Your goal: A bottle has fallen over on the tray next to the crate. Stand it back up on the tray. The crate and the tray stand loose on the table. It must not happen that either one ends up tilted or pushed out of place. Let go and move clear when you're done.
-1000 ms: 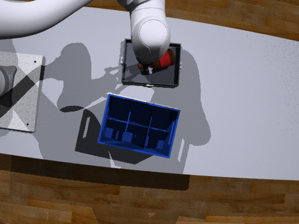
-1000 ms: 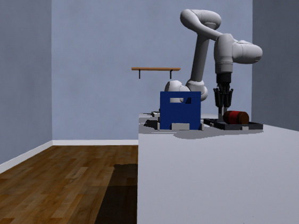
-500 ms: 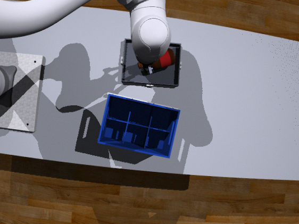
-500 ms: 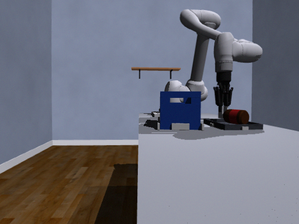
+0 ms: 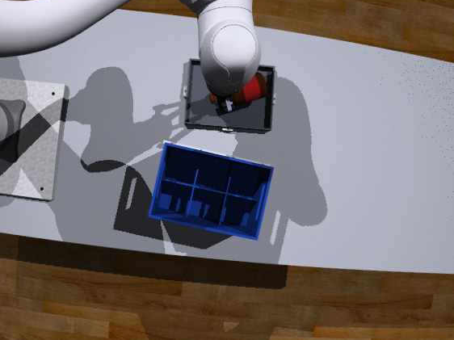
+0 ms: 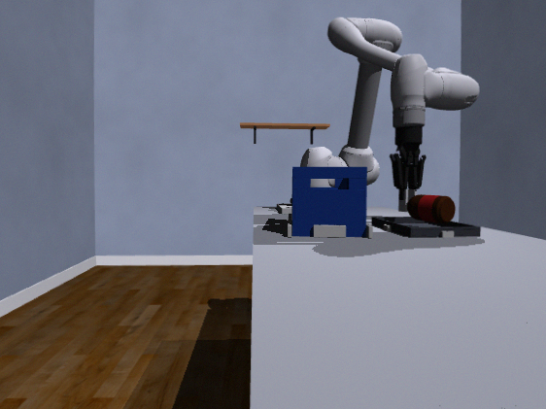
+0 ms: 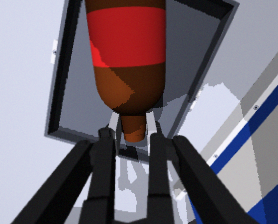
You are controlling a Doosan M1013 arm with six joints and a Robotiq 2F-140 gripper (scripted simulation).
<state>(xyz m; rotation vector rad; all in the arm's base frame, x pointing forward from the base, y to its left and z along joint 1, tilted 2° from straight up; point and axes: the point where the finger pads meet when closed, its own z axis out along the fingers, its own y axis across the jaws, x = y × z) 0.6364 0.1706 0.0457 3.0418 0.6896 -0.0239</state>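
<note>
The bottle is 5 cm ahead of my hand, 2 cm to the left of it and 2 cm below it. From my hand the other things lie so: blue crate: 25 cm to the right, 1 cm ahead; dark tray: 7 cm below, 4 cm ahead, 2 cm to the left.
</note>
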